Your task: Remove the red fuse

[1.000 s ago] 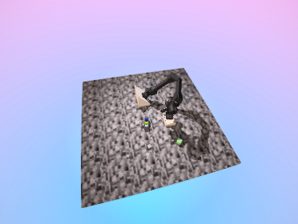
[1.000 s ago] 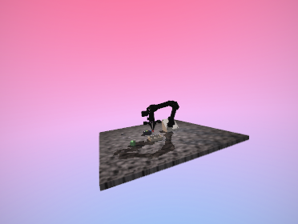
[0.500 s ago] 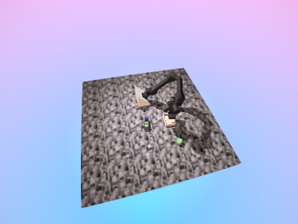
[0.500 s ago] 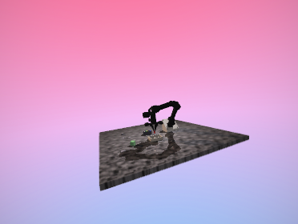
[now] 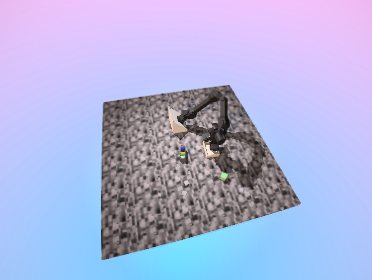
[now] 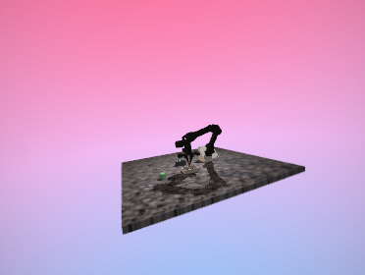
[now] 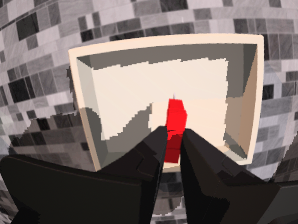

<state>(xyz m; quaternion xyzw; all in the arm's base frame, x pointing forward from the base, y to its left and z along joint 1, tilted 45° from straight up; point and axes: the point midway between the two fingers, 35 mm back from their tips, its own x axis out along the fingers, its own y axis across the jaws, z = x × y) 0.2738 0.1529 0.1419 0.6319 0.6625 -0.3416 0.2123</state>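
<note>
My gripper tip is now 10 mm above the red fuse. Round my gripper tip: blue fuse 220 mm to the right, 30 mm below, 10 mm behind; then yellow fuse 220 mm to the right, 30 mm below, 20 mm ahead; then tan tray 60 mm below.
</note>
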